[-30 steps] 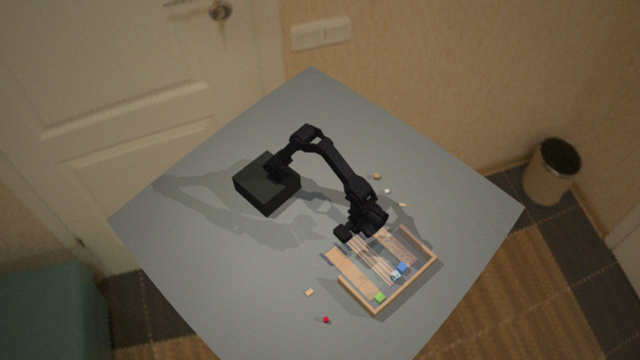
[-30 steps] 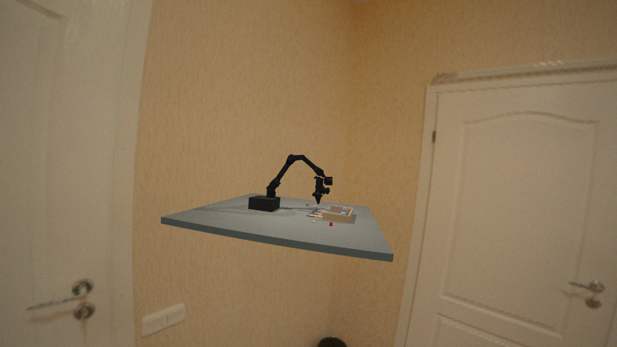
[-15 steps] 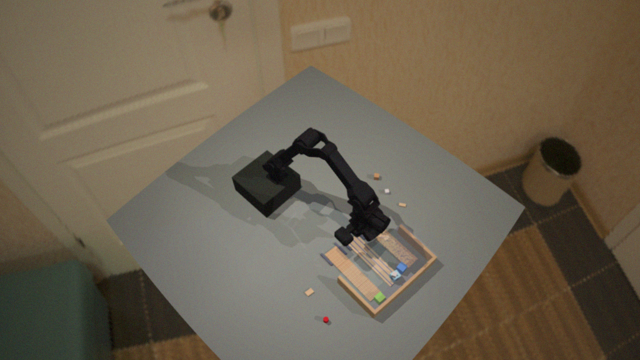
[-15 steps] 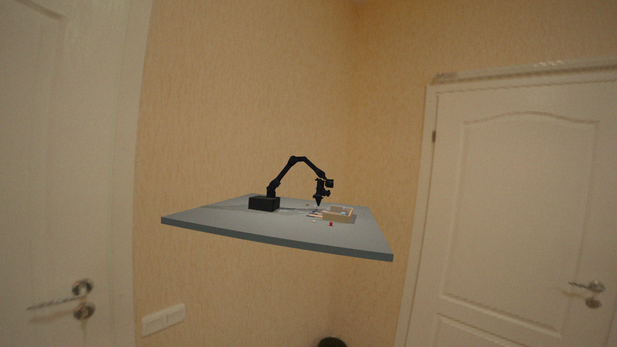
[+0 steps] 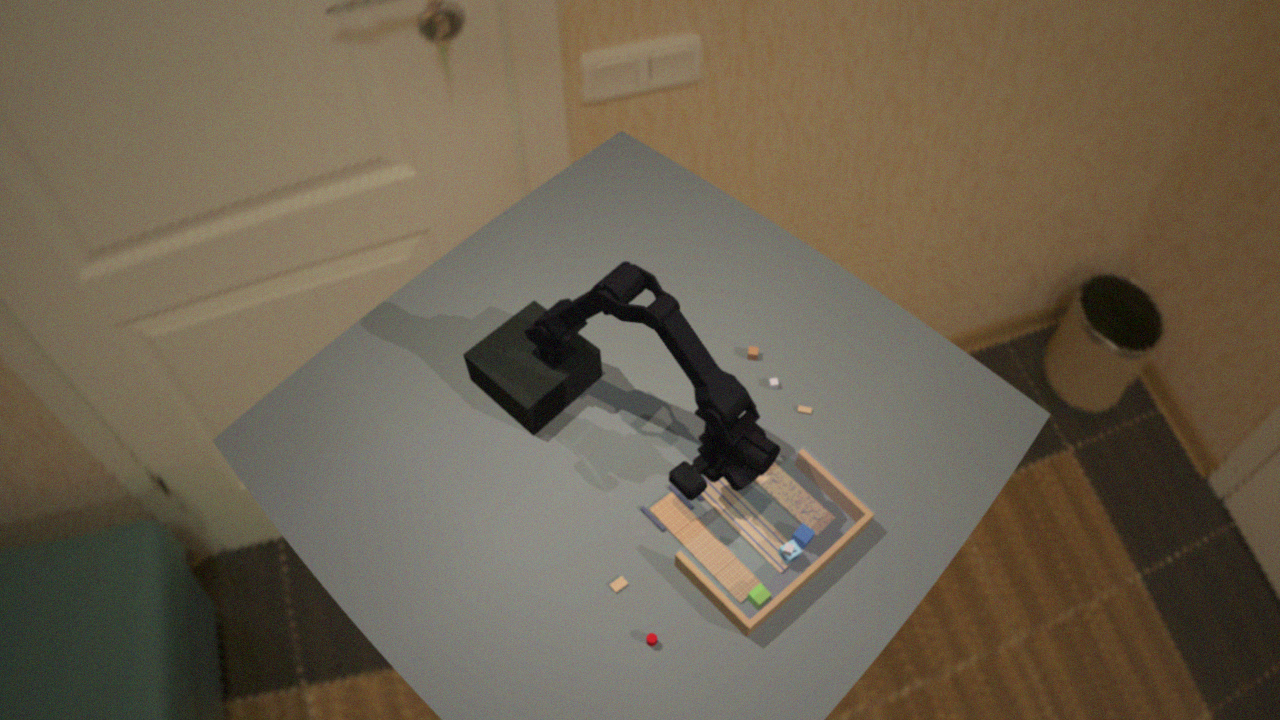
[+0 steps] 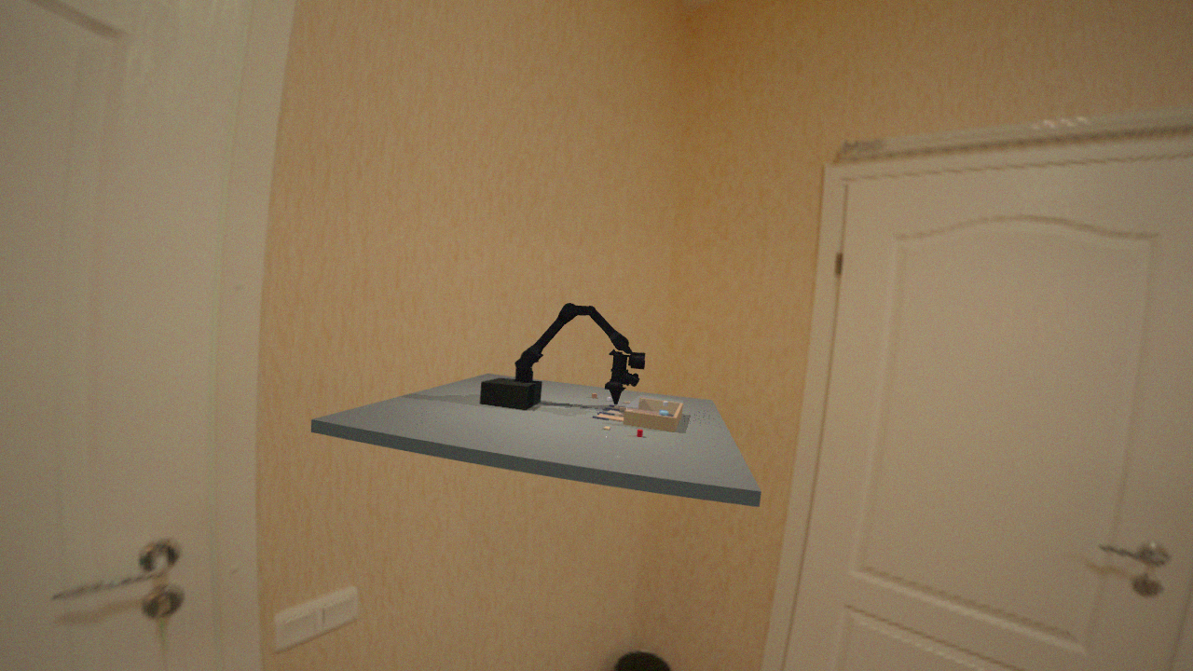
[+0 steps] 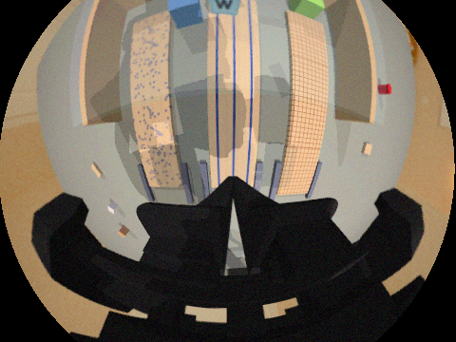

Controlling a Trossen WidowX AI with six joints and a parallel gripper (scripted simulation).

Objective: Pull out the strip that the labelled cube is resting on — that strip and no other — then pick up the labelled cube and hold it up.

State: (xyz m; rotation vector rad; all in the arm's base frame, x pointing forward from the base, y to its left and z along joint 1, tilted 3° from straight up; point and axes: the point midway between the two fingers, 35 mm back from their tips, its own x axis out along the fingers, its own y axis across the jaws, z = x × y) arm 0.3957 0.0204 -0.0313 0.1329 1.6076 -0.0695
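Right now my gripper tip is 200 mm short of the light-blue labelled cube, 20 mm to the left of it and 20 mm above it.
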